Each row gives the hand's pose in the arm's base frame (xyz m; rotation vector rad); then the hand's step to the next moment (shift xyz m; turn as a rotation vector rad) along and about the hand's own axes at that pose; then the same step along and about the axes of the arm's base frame.
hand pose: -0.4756 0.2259 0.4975 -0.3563 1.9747 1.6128
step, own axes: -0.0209 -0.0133 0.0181 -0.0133 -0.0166 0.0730
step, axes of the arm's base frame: 0.0285 0.0112 -0.0010 0.0380 0.0642 -0.0146
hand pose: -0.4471 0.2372 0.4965 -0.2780 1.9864 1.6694
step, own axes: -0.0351 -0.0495 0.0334 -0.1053 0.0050 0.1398
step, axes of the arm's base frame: 0.0617 0.0153 -0.0275 0.1224 0.1171 0.0443
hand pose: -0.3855 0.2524 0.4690 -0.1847 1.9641 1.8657
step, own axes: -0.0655 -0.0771 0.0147 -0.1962 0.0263 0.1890
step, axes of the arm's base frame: 0.0913 -0.0050 -0.0457 0.2066 0.1498 0.0988
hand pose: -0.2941 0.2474 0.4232 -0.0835 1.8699 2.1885
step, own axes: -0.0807 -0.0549 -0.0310 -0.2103 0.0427 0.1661
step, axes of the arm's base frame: 0.0868 -0.0357 -0.0410 0.2135 0.1229 0.1137
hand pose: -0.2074 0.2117 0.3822 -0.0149 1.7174 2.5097
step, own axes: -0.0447 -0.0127 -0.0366 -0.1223 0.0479 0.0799
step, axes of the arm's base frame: 0.0438 -0.0329 -0.0222 0.1213 0.0477 0.0815
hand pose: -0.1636 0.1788 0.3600 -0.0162 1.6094 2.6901
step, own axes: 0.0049 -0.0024 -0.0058 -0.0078 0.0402 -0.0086
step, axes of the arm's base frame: -0.0048 -0.0040 -0.0049 0.0074 -0.0266 0.0314
